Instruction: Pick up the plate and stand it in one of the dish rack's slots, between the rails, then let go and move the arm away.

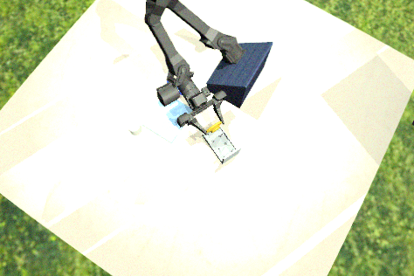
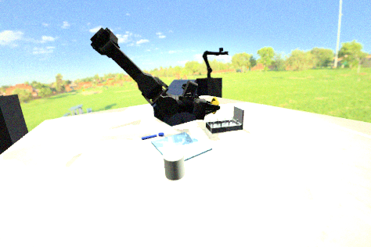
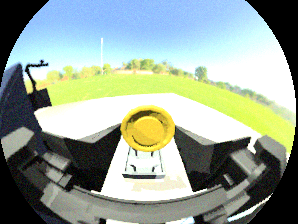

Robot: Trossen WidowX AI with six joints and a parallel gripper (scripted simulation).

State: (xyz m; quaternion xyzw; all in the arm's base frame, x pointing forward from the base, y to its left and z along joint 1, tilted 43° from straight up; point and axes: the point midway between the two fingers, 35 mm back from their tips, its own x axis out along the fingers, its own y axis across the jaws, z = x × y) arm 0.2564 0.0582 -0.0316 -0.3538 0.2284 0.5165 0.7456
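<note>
Right now my gripper tip is 10 mm short of the dish rack, 30 mm to the right of it and 70 mm above it. From my gripper tip the other things lie so: plate: 10 mm to the right; then blue spoon: 80 mm behind, 220 mm to the right, 90 mm below; then light blue mat: 40 mm ahead, 180 mm to the right, 90 mm below.
</note>
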